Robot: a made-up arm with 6 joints.
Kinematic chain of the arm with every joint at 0, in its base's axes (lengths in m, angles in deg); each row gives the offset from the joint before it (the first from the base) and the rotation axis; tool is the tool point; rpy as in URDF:
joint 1: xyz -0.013 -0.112 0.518 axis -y
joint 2: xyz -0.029 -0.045 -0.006 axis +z
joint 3: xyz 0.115 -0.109 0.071 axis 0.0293 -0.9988 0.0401
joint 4: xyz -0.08 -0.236 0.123 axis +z
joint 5: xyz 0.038 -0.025 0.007 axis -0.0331 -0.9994 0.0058
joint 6: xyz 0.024 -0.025 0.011 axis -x
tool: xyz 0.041 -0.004 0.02 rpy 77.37 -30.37 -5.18
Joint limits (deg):
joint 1: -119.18..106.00
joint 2: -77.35..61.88
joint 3: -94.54..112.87
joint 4: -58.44..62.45
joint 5: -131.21..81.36
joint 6: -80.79..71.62
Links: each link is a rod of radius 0.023 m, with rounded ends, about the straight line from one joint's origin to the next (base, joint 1, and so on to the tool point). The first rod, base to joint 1, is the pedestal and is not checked.
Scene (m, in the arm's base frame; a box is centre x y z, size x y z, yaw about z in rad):
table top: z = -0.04
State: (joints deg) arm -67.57 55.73 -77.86 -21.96 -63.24 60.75
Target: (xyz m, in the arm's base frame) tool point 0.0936 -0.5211 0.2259
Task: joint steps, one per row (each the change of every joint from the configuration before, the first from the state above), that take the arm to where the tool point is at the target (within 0.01 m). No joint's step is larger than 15 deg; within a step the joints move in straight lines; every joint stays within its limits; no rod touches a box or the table.
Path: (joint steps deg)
1: -8.55 -13.38 -1.80 -5.74 4.93 -2.60
2: -8.55 -13.38 -1.80 -5.75 4.92 -2.61
3: -8.55 -13.38 -1.79 -5.74 4.93 -2.60

